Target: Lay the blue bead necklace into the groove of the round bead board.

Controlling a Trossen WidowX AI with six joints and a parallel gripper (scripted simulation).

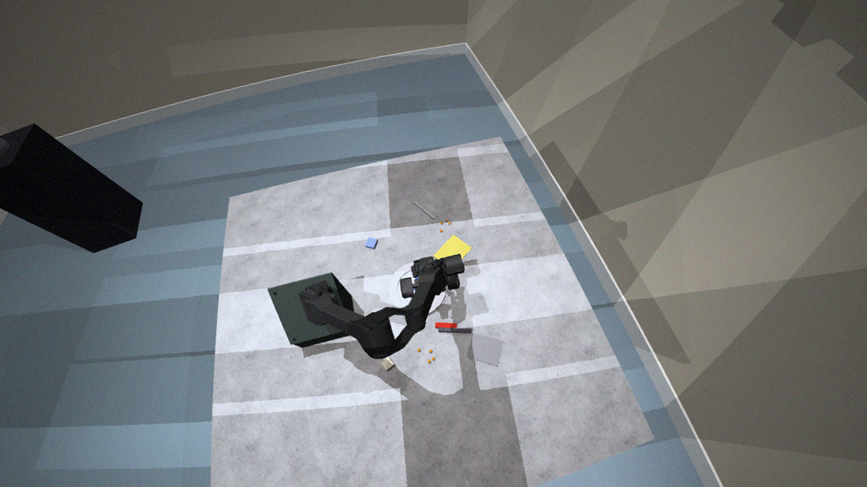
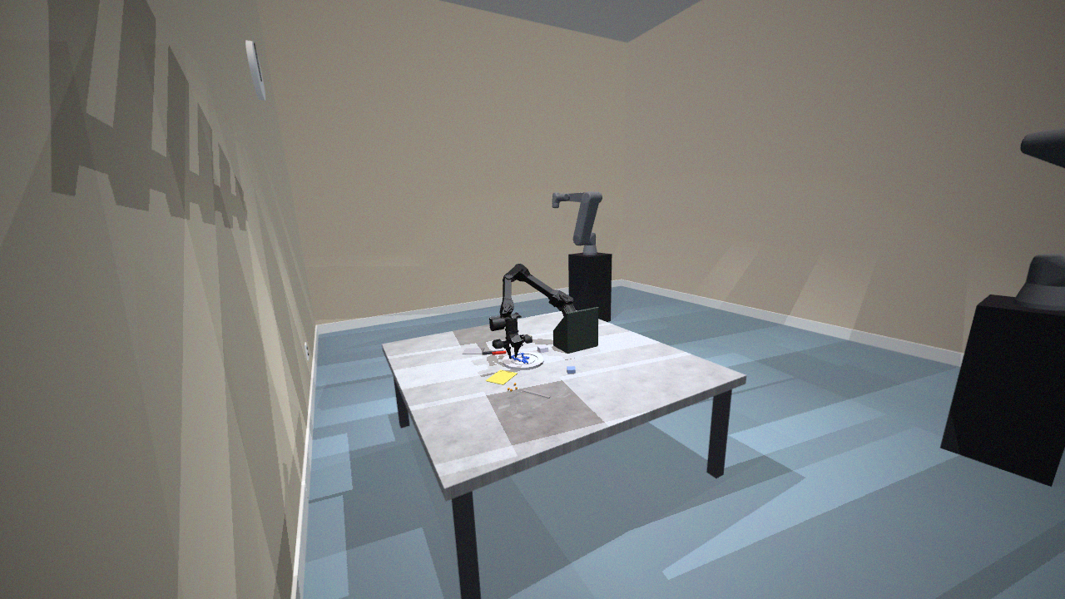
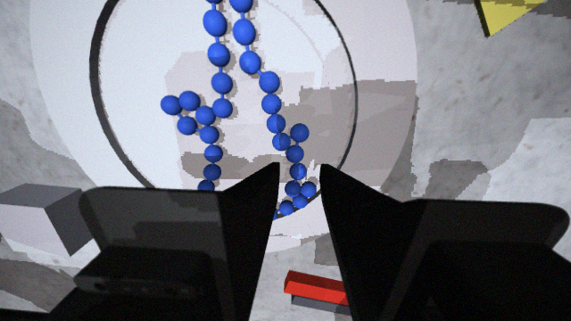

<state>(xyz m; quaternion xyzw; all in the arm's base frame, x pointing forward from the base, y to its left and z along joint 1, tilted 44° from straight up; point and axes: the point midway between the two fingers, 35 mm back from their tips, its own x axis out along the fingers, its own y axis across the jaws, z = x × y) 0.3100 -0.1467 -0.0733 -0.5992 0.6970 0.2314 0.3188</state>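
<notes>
Now: the round white bead board 4 cm behind my gripper tip, 3 cm to the left of it and 1 cm below it. Also, from my gripper tip: grey square: 10 cm ahead, 24 cm to the right, 1 cm below; then yellow sheet: 13 cm ahead, 12 cm to the left, 1 cm below; then grey tool: 2 cm ahead, 14 cm to the right, 1 cm below.
</notes>
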